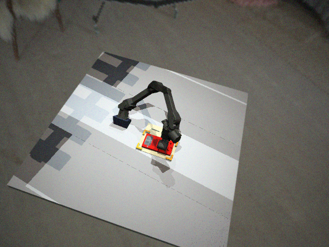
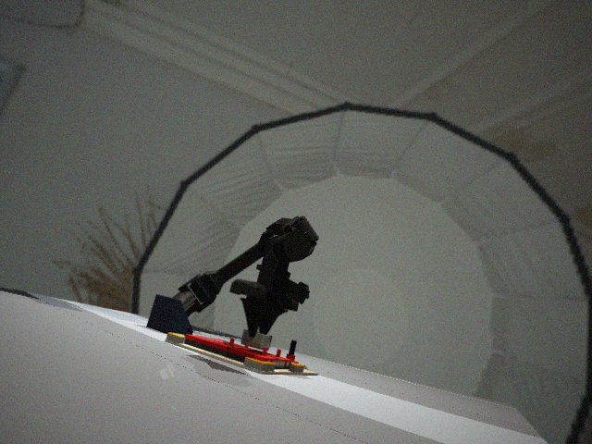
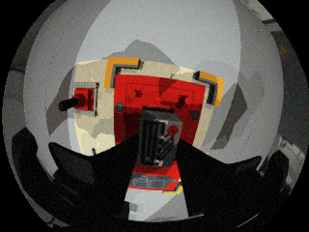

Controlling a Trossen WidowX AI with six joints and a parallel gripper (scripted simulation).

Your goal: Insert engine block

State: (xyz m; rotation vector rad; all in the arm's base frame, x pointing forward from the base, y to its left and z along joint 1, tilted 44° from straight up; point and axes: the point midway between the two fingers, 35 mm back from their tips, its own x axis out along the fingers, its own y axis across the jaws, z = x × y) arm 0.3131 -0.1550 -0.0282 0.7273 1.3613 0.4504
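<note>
My gripper tip is 10 mm above the grey ribbed engine block. Round my gripper tip: short black peg 110 mm to the left, 40 mm ahead, 20 mm below.
</note>
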